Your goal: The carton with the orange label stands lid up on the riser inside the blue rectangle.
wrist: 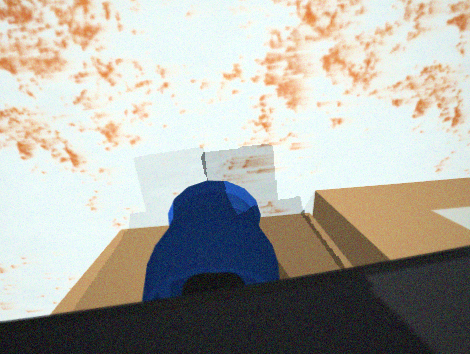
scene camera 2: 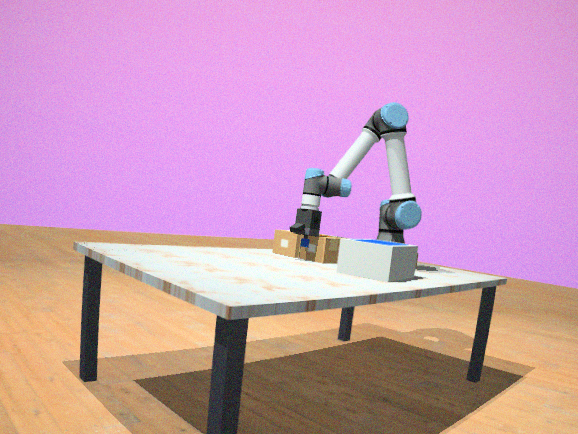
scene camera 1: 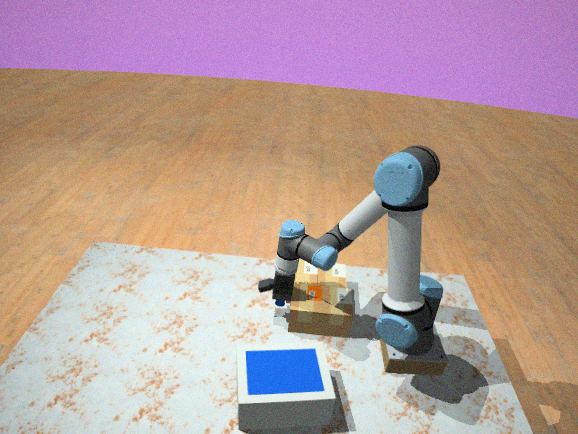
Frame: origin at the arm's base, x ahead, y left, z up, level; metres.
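Where they show: hand, its tool point: (wrist: 215, 222) (scene camera 2: 304, 246) (scene camera 1: 279, 303).
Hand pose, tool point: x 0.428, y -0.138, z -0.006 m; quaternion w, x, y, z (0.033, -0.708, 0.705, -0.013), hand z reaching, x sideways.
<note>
After its pixels a point has its place.
The carton with the orange label (scene camera 1: 316, 293) @(x 0.306, y -0.148, z 0.042 m) lies tilted on top of a larger brown carton (scene camera 1: 320, 321) @(x 0.291, y -0.054, z 0.003 m) near the arm's base. My suction cup (scene camera 1: 279, 302) (scene camera 2: 304, 243) (wrist: 216, 205) points down just off the left side of this stack, below the level of the carton tops. In the wrist view its tip shows against the table and nothing hangs on it. Brown carton faces (wrist: 304, 244) @(x 0.388, y -0.184, z -0.029 m) (wrist: 395, 217) @(x 0.405, y -0.230, z -0.022 m) lie right behind it. The white riser (scene camera 1: 285, 402) @(x 0.397, y 0.307, z 0.054 m) (scene camera 2: 373, 261) @(x 0.524, y 0.263, z -0.001 m) with the blue rectangle (scene camera 1: 284, 371) @(x 0.404, y 0.211, z 0.059 m) (scene camera 2: 373, 241) @(x 0.425, y 0.187, z 0.059 m) stands in front of the cartons, with nothing on it.
A third carton with white labels (scene camera 1: 323, 270) stands behind the stack. The arm's base (scene camera 1: 413, 359) @(x 0.007, y 0.093, z 0.006 m) is right of the cartons on the rust-flecked white table (scene camera 1: 116, 326) @(x 0.969, y -0.008, z -0.061 m) (scene camera 2: 210, 275) @(x 1.086, y 0.123, z -0.061 m) (wrist: 113, 57) @(x 0.501, y -0.092, z -0.061 m). In the second scene view the cartons (scene camera 2: 285, 243) @(x 0.402, y -0.269, z -0.010 m) show behind the riser.
</note>
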